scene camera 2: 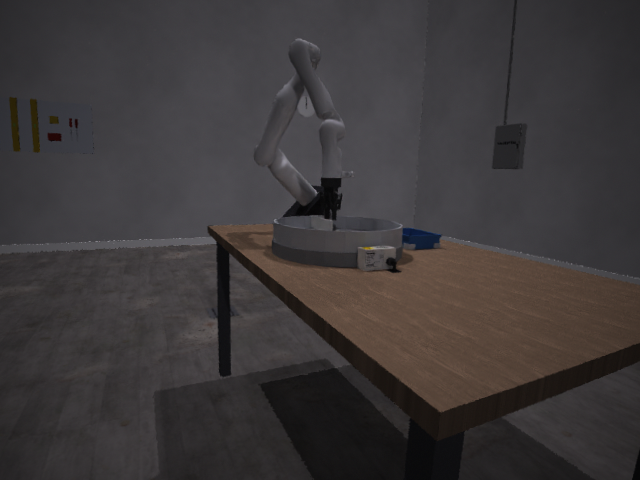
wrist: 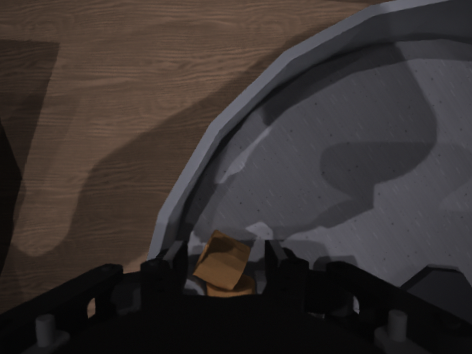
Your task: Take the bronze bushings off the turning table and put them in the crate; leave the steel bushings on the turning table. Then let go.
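Note:
The turning table is a round grey tray with a raised wall. In the wrist view, a bronze bushing lies askew near the wall, between the spread fingers. A second bronze bushing shows partly just below it, the rest hidden by the gripper body. My gripper is partly open, pointing down, its fingertips reaching inside the wall, one on either side of the first bronze bushing, holding nothing. Steel bushings are mostly hidden or too dark to make out. The blue crate stands behind the turning table at right.
A pale divider stands inside the turning table beside the fingers. A dark hub shows at the lower right of the wrist view. A white control box with a black knob is at the turning table's front, on the wooden table.

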